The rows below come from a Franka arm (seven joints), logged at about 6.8 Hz.
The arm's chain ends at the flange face. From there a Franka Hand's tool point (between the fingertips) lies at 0.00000 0.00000 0.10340 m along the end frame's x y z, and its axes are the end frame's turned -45 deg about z.
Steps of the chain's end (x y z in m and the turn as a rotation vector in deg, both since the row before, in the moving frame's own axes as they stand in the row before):
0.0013 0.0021 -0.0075 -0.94 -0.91 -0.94
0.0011 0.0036 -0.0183 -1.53 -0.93 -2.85
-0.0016 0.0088 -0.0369 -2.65 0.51 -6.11
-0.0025 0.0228 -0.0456 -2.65 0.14 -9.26
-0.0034 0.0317 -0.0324 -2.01 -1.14 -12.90
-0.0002 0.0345 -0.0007 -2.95 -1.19 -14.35
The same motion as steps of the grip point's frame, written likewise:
-0.0029 0.0025 -0.0075 -0.02 -1.31 -0.94
-0.0049 0.0042 -0.0184 -0.42 -1.74 -2.85
-0.0099 0.0093 -0.0370 -2.23 -1.51 -6.11
-0.0208 0.0182 -0.0457 -1.97 -1.77 -9.26
-0.0287 0.0216 -0.0325 -0.62 -2.23 -12.90
-0.0295 0.0271 -0.0009 -1.24 -2.93 -14.35

